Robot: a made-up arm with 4 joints.
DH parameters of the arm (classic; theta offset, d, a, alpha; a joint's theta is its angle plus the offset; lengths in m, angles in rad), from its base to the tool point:
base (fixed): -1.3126 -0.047 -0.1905 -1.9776
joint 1: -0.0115 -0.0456 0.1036 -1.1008
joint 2: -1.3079 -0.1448 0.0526 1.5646
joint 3: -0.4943 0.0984 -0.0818 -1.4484
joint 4: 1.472 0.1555 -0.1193 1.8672
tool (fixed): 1.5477 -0.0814 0 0
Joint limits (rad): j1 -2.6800..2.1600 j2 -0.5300..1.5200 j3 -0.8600..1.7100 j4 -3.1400..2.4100
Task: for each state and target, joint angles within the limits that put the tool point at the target. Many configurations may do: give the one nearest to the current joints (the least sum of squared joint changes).
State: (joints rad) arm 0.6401 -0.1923 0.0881 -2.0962
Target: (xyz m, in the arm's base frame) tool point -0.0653 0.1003 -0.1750
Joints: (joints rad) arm 0.6778 0.2360 0.0207 -2.2710
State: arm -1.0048 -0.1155 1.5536 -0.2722
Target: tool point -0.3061 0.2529 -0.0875
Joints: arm -1.1472 0.0979 1.1787 -0.1055
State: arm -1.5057 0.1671 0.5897 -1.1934
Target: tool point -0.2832 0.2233 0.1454
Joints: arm -2.3240 -0.4661 1.1973 -1.7686
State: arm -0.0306 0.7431 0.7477 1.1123
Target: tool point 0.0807 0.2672 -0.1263
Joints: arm -0.8984 0.5994 -0.0821 0.2336
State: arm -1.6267 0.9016 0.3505 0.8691
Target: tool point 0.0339 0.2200 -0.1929
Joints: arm -2.2236 0.7139 0.4649 0.6174
